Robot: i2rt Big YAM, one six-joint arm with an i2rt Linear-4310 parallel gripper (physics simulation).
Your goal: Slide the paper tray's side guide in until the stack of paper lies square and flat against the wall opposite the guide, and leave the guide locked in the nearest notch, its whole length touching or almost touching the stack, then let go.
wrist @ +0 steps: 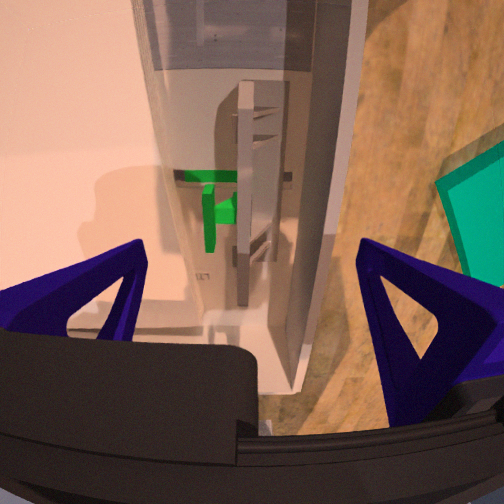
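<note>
The wrist view looks down into the grey paper tray [260, 210]. A pale peach stack of paper [75, 150] fills the left side. The grey side guide [245, 190] stands as a thin upright strip right of the stack, with a green handle and tab [217, 205] on its left face. A gap of tray floor lies between the stack's edge and the guide. My gripper [250, 245] is open, its two blue fingers spread wide above the tray, the left one over the paper, the right one over the table beyond the tray wall. It holds nothing.
The tray's tall grey outer wall [320, 200] runs right of the guide. Beyond it is a wooden table top [400, 125]. A teal box [477, 220] sits at the right edge of view, close to my right finger.
</note>
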